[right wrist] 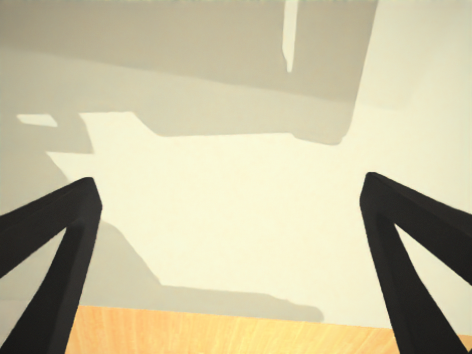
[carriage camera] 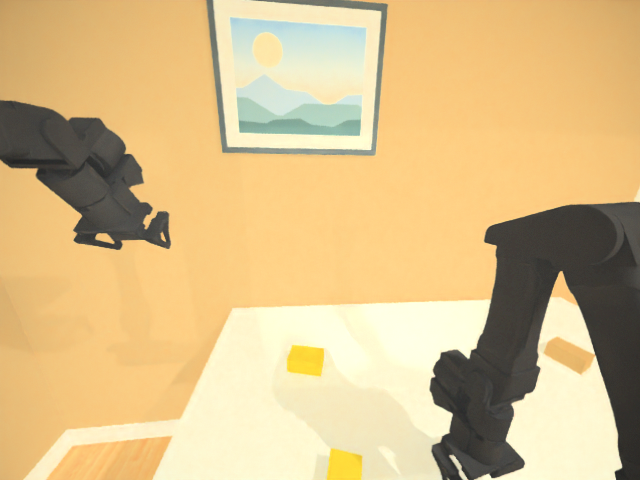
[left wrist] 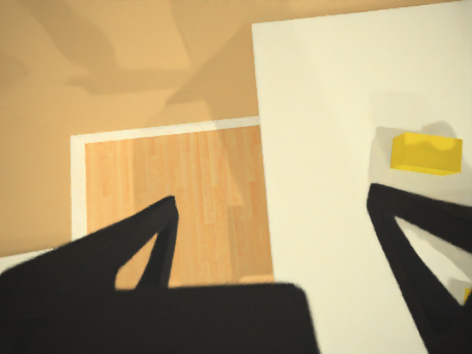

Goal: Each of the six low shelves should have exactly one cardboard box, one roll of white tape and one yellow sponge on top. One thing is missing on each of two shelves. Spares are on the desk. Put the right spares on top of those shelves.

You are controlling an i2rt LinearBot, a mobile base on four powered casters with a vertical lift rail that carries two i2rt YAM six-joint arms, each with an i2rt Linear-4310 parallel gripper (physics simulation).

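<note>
The white desk (carriage camera: 232,392) (left wrist: 320,150) (right wrist: 225,225) bears a far yellow sponge (carriage camera: 306,360) (left wrist: 427,154) and a nearer yellow sponge (carriage camera: 345,465), cut off by the picture's bottom edge in the carriage view. A brown cardboard box (carriage camera: 568,355) lies at the desk's right, partly beside the right arm. My left gripper (carriage camera: 144,245) (left wrist: 270,200) is open and empty, high up left of the desk. My right gripper (carriage camera: 478,472) (right wrist: 230,188) is open and empty above the desk's near part, right of the nearer sponge. No shelf or white tape roll shows.
A framed picture (carriage camera: 297,144) hangs on the orange wall (carriage camera: 439,206) behind the desk. Wooden floor (carriage camera: 113,457) (left wrist: 175,175) (right wrist: 225,335) shows left of the desk and beyond its edge in the right wrist view. Arm shadows fall across the desk.
</note>
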